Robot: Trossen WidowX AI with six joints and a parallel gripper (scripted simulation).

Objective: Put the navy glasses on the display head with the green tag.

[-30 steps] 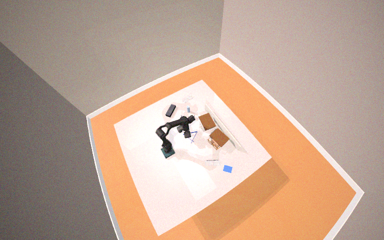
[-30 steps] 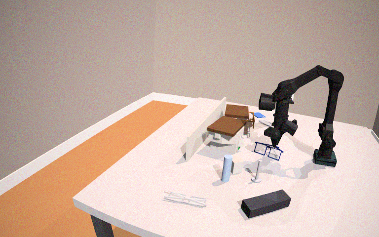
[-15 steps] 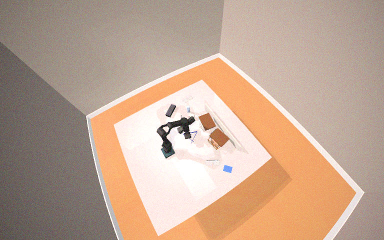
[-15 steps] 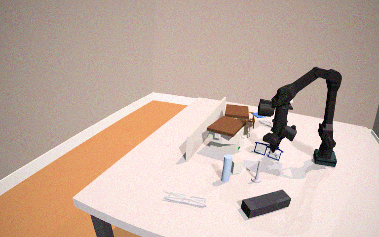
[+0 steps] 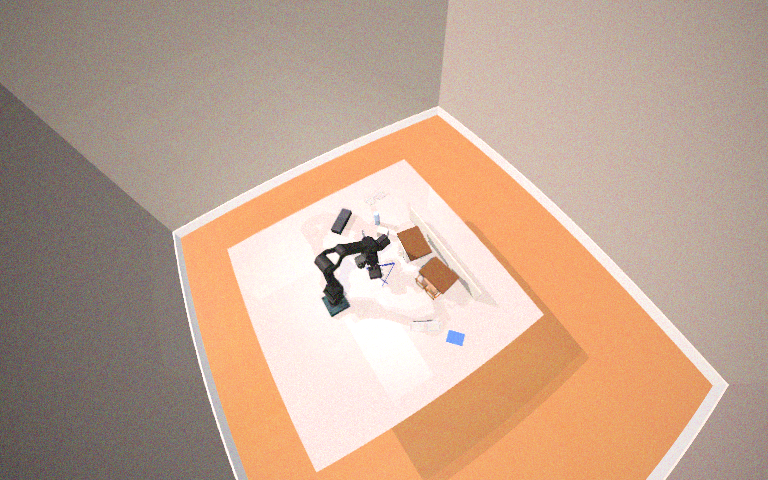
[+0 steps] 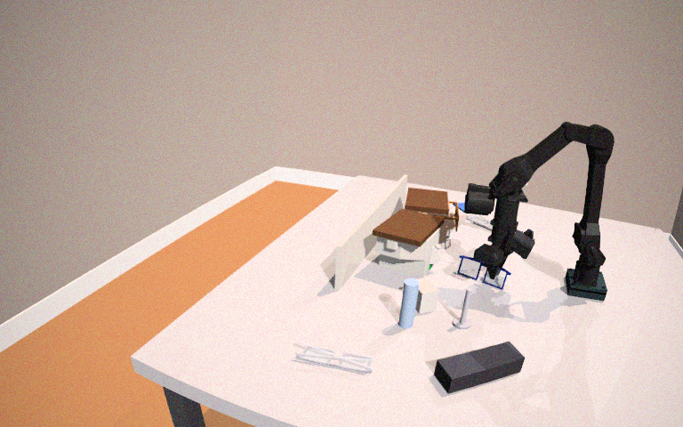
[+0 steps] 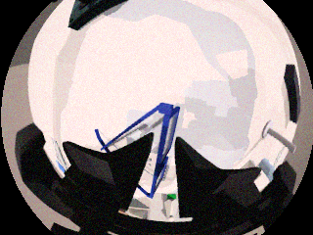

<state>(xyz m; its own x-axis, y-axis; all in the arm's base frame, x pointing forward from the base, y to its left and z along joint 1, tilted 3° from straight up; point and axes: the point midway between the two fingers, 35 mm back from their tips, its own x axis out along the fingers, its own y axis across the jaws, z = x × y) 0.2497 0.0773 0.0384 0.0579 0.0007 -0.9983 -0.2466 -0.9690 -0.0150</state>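
The grey peg is 210 mm to the left of my gripper tip and 30 mm ahead of it. Also, from my gripper tip: head 230 mm ahead, 220 mm to the right, 40 mm above; light blue cylinder 260 mm to the left, 140 mm ahead, 30 mm above; beige cube 170 mm to the left, 130 mm ahead, 10 mm above.
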